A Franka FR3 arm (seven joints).
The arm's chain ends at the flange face. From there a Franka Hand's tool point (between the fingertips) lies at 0.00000 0.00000 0.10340 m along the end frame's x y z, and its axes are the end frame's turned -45 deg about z.
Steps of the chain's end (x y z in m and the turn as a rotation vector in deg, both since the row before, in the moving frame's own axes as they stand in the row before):
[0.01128 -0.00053 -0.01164 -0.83 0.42 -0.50]
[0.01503 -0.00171 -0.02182 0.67 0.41 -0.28]
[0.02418 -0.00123 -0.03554 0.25 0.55 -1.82]
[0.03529 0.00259 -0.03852 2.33 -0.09 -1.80]
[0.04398 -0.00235 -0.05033 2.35 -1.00 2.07]
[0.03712 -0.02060 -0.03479 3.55 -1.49 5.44]
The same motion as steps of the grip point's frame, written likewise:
[0.00783 0.00920 -0.01165 -0.88 -0.29 -0.50]
[0.01321 0.00908 -0.02183 0.18 0.76 -0.28]
[0.01899 0.01659 -0.03555 -0.21 0.57 -1.82]
[0.02593 0.02365 -0.03861 1.71 1.58 -1.80]
[0.03456 0.02520 -0.05043 2.37 0.95 2.07]
[0.04374 0.00539 -0.03502 3.56 1.46 5.44]

